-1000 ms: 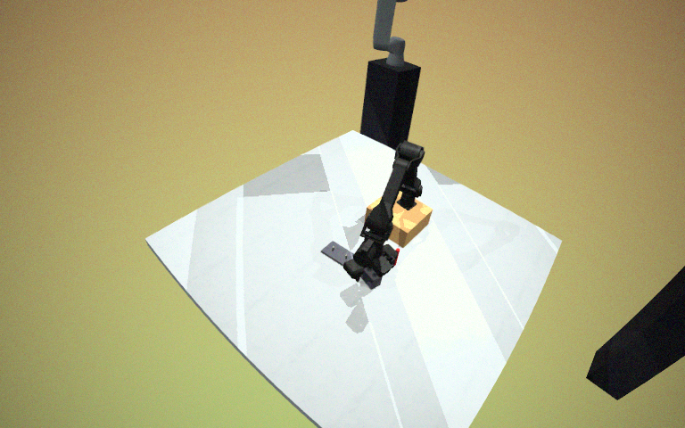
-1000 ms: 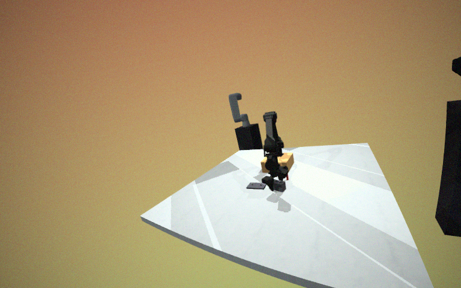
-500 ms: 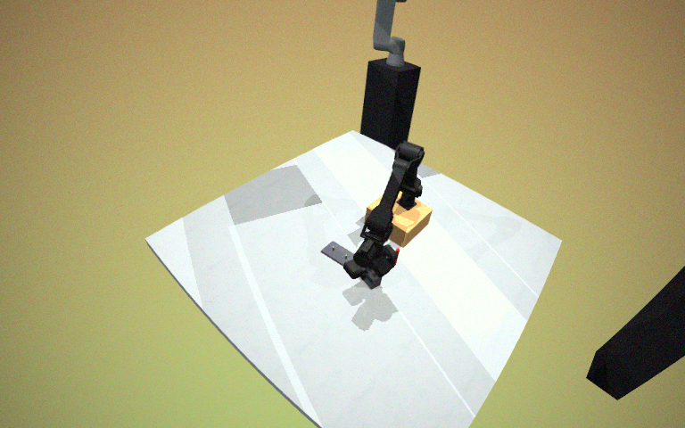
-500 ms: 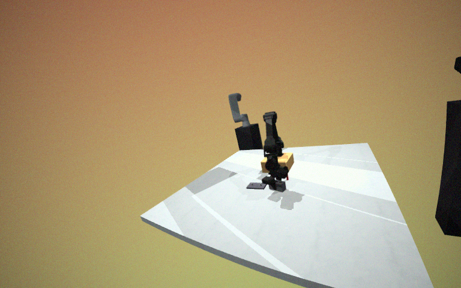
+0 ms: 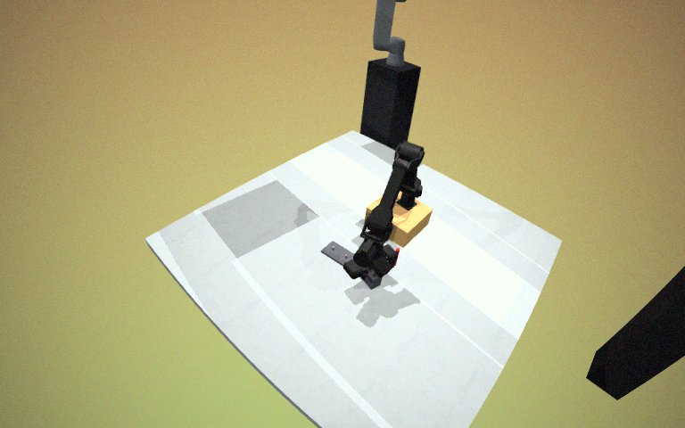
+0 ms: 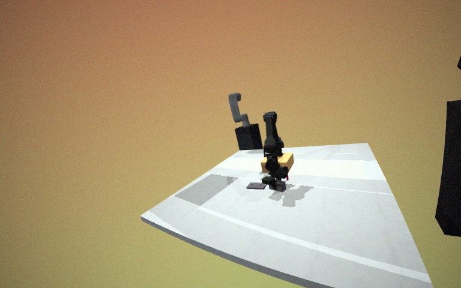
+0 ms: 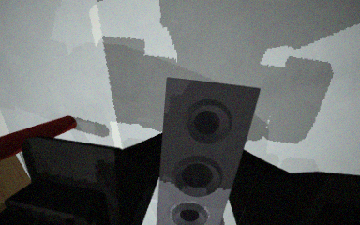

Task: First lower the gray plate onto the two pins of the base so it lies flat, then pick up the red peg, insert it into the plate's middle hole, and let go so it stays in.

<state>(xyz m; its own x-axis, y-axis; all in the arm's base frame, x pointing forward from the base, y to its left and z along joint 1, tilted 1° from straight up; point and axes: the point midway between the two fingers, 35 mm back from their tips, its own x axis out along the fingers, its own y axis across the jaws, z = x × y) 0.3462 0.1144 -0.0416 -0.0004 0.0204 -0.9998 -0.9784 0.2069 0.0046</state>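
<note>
Right now the dark flat base is 140 mm to the right of my gripper tip. The rest, counted from my gripper tip: gray plate: 30 mm above; red peg: 120 mm behind, 20 mm to the left, 30 mm above.
</note>
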